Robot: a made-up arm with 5 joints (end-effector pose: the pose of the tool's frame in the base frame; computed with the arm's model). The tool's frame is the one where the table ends.
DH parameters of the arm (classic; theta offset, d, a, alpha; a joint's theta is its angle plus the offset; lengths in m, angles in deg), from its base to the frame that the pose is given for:
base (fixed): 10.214 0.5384 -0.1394 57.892
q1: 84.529 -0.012 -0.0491 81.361
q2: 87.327 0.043 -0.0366 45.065
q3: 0 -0.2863 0.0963 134.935
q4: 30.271 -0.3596 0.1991 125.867
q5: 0 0.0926 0.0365 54.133
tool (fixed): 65.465 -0.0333 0 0
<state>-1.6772 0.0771 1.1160 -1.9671 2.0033</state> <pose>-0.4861 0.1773 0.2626 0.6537 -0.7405 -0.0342 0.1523</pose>
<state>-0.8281 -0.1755 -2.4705 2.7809 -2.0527</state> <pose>-0.0709 -0.0849 0.7728 0.3013 -0.9252 -0.0135 -0.2302</pose>
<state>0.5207 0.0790 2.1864 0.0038 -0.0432</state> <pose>0.0513 0.3488 0.3080 0.6482 -0.4805 0.2096 0.5524</pose>
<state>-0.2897 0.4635 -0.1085 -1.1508 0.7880</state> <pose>-0.0930 -0.3482 0.1388 0.4798 0.4086 0.7561 -0.1765</pose>
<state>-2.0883 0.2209 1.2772 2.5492 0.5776</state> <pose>-0.1557 0.1289 0.3313 0.1374 -0.8399 0.4992 -0.1624</pose>
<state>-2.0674 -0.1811 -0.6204 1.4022 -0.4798</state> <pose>-0.1632 -0.1934 0.4217 0.6471 0.7009 0.1530 -0.2582</pose>
